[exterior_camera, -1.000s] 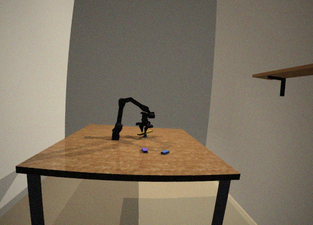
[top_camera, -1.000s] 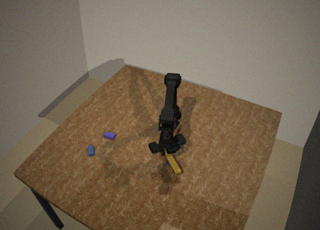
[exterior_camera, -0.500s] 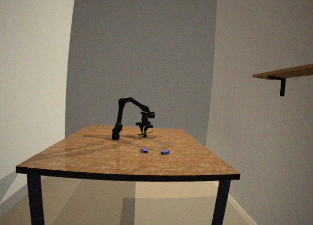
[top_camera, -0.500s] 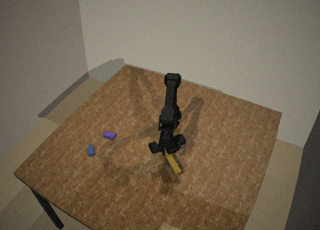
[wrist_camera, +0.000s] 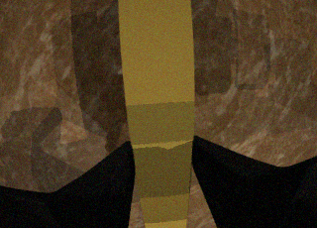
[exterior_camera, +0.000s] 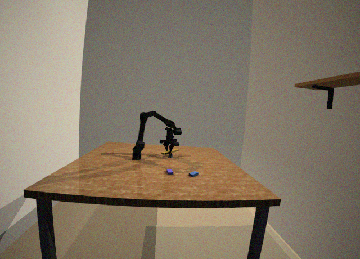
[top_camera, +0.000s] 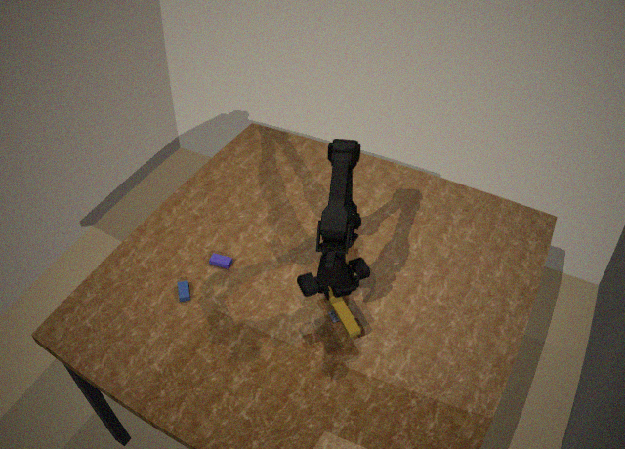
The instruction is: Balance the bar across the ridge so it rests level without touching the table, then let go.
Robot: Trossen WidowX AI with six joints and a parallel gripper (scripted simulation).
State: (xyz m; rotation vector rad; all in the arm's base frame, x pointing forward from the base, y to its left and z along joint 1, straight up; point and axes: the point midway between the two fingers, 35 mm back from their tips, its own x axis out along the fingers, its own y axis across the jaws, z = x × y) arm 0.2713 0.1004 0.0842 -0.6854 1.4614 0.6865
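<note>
Now: the yellow bar 2 cm ahead of my gripper tip and 2 cm to the left of it. From my gripper tip the other things lie so: blue block: 16 cm ahead, 41 cm to the right, 4 cm below; purple block: 39 cm to the right, 4 cm below.
</note>
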